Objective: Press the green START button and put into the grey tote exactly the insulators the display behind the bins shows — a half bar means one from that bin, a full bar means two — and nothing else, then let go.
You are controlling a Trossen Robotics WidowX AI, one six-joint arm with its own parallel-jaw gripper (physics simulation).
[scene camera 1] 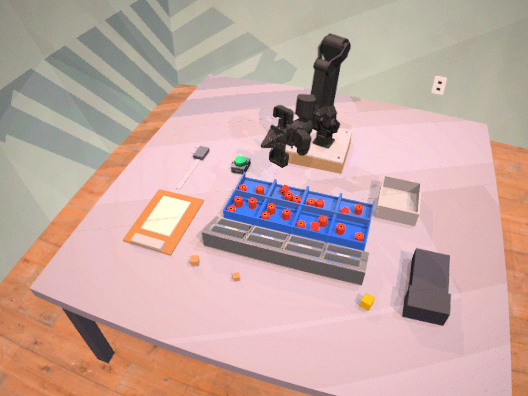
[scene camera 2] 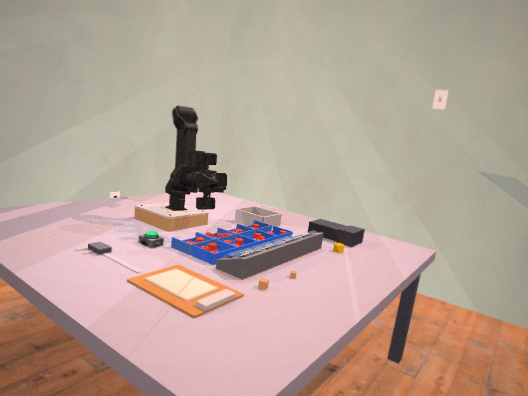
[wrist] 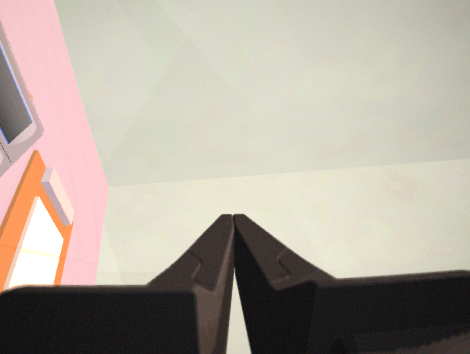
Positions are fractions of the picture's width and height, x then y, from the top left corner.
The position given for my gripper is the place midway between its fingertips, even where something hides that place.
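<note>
Gripper state: mine (scene camera 1: 0.50, 0.37) (scene camera 2: 0.41, 0.46) (wrist: 0.49, 0.64) is shut and holds nothing. Visible to me are a dark box (scene camera 1: 0.81, 0.76) (scene camera 2: 0.66, 0.60), a grey display bar (scene camera 1: 0.61, 0.67) (scene camera 2: 0.46, 0.68) and a grey tote (scene camera 1: 0.76, 0.50).
</note>
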